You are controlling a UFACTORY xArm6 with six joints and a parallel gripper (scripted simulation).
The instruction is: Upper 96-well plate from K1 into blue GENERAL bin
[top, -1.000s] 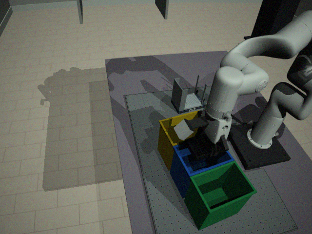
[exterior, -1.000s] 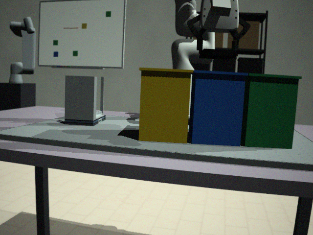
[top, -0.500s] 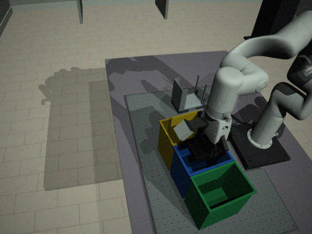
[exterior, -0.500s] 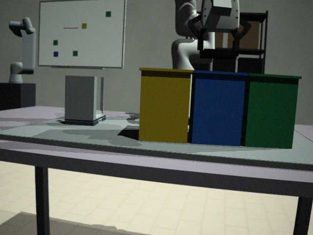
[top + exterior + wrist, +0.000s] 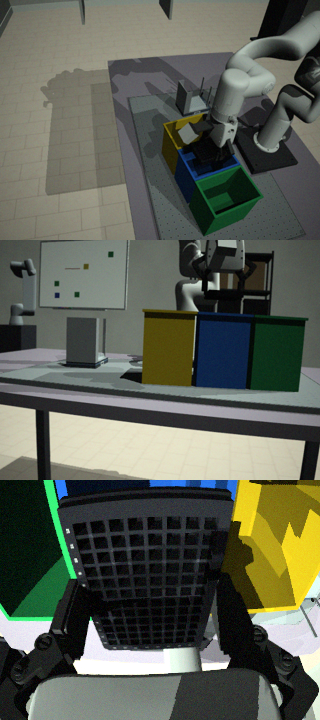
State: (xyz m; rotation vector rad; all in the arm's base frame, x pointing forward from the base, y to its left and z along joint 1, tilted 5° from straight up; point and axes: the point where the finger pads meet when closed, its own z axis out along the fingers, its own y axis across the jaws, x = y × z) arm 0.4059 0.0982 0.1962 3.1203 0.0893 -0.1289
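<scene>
Right now my hand is 150 mm above the blue bin. The rest, counted from my hand: dark 96-well plate (10 mm below); green bin (10 mm behind, 130 mm to the left, 150 mm below); yellow bin (10 mm ahead, 130 mm to the right, 150 mm below).
</scene>
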